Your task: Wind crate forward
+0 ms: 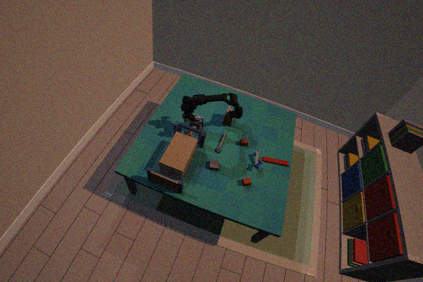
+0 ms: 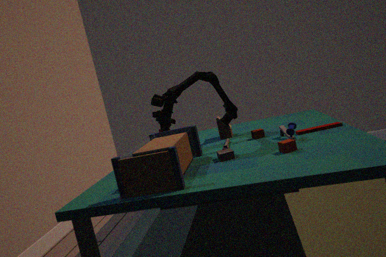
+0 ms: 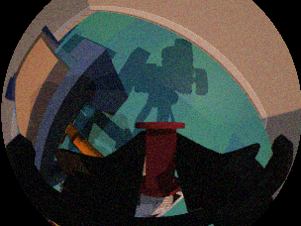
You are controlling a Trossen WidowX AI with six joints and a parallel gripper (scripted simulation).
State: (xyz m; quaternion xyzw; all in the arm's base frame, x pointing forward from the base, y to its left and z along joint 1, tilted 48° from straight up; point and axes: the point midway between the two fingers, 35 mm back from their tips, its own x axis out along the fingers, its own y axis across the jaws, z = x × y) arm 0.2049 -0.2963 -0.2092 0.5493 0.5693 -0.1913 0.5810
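Now: gripper tip 50 mm to the right of the red-knobbed handle, 30 mm past it and 30 mm above it. From my gripper tip the other things lie so: red knob: 20 mm to the left, 10 mm behind; then winch: 100 mm to the left, 100 mm below, 70 mm behind; then steel frame: 100 mm ahead, 90 mm to the left, 30 mm below.
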